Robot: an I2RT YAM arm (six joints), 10 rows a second.
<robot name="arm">
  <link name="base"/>
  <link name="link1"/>
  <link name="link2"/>
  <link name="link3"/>
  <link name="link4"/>
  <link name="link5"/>
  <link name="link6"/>
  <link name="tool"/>
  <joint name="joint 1" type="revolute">
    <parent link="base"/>
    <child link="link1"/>
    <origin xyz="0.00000 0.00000 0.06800"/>
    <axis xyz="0 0 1"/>
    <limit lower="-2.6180" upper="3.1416"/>
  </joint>
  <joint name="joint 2" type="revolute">
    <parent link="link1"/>
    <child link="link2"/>
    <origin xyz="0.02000 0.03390 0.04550"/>
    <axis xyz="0 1 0"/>
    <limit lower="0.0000" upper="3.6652"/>
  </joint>
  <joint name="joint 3" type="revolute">
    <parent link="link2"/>
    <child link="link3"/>
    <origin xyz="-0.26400 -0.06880 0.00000"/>
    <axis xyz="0 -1 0"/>
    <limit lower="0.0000" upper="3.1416"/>
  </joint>
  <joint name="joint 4" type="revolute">
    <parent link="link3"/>
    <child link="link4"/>
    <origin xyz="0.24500 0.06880 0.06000"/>
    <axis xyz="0 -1 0"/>
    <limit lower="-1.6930" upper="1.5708"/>
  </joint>
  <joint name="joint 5" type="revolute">
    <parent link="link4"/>
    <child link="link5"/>
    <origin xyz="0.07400 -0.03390 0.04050"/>
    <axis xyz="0 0 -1"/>
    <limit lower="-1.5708" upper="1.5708"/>
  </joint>
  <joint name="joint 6" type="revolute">
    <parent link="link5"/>
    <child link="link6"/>
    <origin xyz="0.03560 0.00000 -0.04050"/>
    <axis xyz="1 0 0"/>
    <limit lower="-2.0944" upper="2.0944"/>
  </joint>
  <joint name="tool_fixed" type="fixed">
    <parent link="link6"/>
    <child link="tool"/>
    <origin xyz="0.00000 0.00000 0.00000" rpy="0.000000 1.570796 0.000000"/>
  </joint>
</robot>
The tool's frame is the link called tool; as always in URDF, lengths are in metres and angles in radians.
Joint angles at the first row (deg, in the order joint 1, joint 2, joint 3, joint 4, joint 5, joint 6):
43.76 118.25 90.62 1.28 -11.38 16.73
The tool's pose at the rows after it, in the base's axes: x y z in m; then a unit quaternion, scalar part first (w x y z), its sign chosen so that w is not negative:
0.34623, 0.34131, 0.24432, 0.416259, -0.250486, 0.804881, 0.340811
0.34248, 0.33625, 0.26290, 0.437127, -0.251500, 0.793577, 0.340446
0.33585, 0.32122, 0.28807, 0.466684, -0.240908, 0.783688, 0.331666
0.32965, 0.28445, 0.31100, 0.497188, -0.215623, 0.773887, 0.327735
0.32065, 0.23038, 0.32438, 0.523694, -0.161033, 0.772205, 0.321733
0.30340, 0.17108, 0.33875, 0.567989, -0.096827, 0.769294, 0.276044
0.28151, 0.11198, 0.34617, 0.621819, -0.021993, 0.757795, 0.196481
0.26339, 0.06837, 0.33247, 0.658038, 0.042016, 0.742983, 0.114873
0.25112, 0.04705, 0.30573, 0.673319, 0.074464, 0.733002, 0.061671
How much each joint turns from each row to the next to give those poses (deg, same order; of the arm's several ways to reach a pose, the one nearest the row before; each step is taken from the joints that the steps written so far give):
-0.02 -0.73 0.20 -0.05 -0.26 -0.20
-0.07 -2.45 -0.22 0.09 0.74 -0.82
-0.62 -4.55 -1.74 -0.07 2.04 -0.67
-2.95 -7.33 -5.67 1.66 0.38 0.19
-5.13 -9.28 -8.85 2.36 0.36 2.49
-5.96 -10.60 -8.14 0.14 4.12 0.20
-6.99 -10.40 -7.80 0.49 6.79 -1.62
-6.29 -7.18 -8.66 3.84 6.22 -2.18
-3.33 -3.54 -8.53 6.21 3.91 -1.96

